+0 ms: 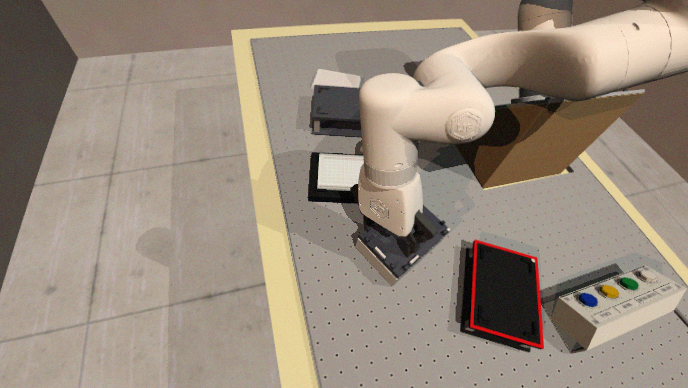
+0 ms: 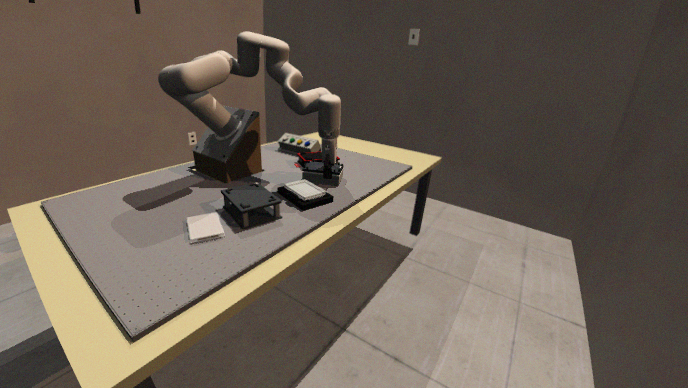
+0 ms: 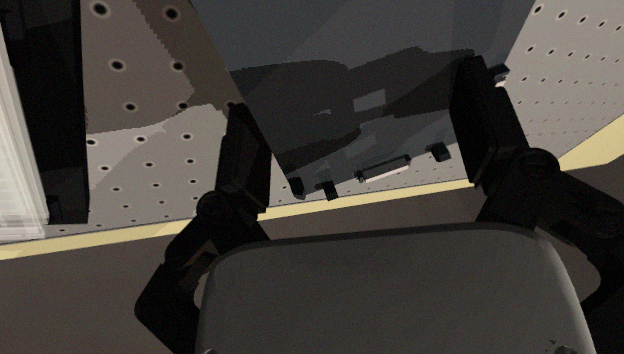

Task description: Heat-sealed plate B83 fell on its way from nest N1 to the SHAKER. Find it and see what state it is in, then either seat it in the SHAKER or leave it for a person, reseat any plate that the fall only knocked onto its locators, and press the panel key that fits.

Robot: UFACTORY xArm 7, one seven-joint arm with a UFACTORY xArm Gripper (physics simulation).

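Places are measured from the arm's base along level axes (x ahead, y left, z up), in centimetres.
Pixels of known places: gripper, fingertip midpoint: (image 1: 390,238) (image 2: 329,171) (image 3: 350,103); arm's base, link origin: (image 1: 544,100) (image 2: 228,128).
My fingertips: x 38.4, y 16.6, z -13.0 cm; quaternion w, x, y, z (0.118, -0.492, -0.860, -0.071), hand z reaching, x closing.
Note:
Ahead of a thing's pixels: the offset from my fingertips to its top centre.
My gripper (image 1: 411,244) (image 2: 328,171) (image 3: 350,103) is open and empty, low over a dark square device (image 1: 395,264) (image 2: 315,176) (image 3: 325,30) with corner stubs and pale clips, which looks like the SHAKER. A white plate @(dx +2.8, dy -17.3, dz -0.6 cm) (image 1: 340,170) (image 2: 304,189) (image 3: 17,175) lies on a black nest @(dx +2.8, dy -17.3, dz -1.7 cm) (image 1: 313,192) (image 2: 317,202) (image 3: 52,125) beside it; I cannot tell whether it is fully seated. Another white plate @(dx -3.9, dy -50.6, dz -2.9 cm) (image 1: 334,79) (image 2: 205,227) lies beside a raised dark stand (image 1: 336,102) (image 2: 252,196). No plate label is readable, so I cannot tell which is B83. The arm hides parts of the nest and stand.
A black platform with a red outline @(dx -16.6, dy +14.1, dz +0.3 cm) (image 1: 505,295) stands between the dark device and the key panel @(dx -35.7, dy +22.2, dz +4.1 cm) (image 1: 595,322) (image 2: 299,146). The panel has blue @(dx -28.1, dy +20.0, dz +3.2 cm) (image 1: 588,300), yellow @(dx -33.1, dy +20.0, dz +3.2 cm) (image 1: 609,291), green @(dx -38.1, dy +19.9, dz +3.2 cm) (image 1: 629,283) and white @(dx -43.1, dy +19.9, dz +3.2 cm) (image 1: 648,274) keys. The arm's brown wedge base (image 1: 545,145) (image 2: 245,160) stands behind.

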